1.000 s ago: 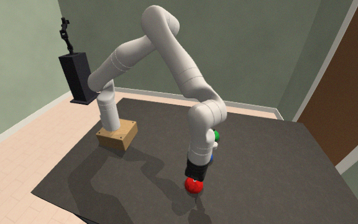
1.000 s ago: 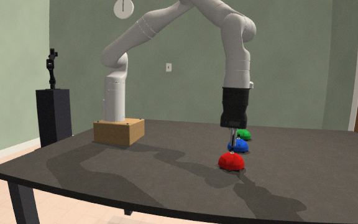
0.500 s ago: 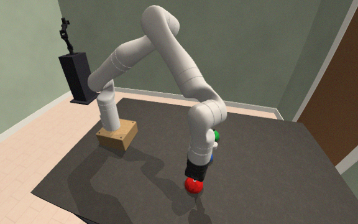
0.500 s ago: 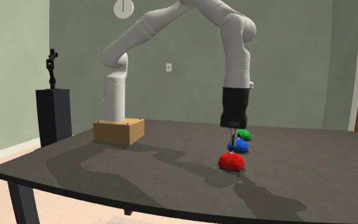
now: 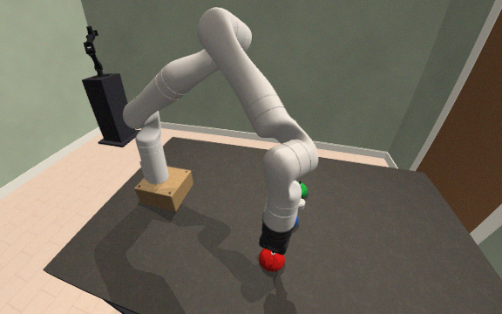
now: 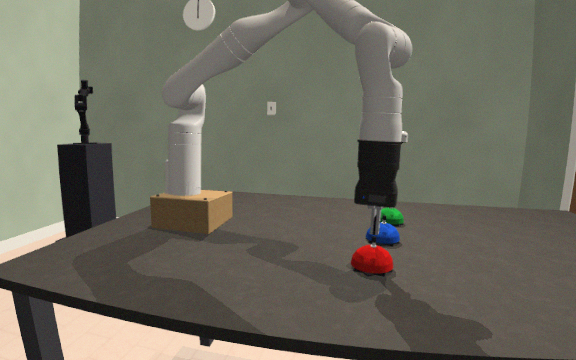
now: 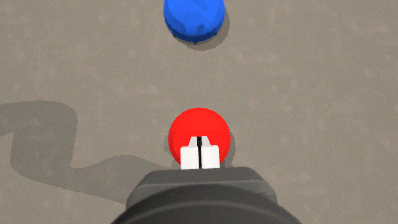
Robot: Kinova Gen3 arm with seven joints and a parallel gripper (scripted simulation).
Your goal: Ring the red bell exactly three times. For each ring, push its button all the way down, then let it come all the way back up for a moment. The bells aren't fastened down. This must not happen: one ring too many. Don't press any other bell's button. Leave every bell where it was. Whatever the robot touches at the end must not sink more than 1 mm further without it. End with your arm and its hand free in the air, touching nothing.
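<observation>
My gripper is now 5 cm above the red bell. Also, from my hand: green bell: 9 cm ahead, 34 cm to the left, 5 cm below; blue bell: 4 cm ahead, 17 cm to the left, 5 cm below.
</observation>
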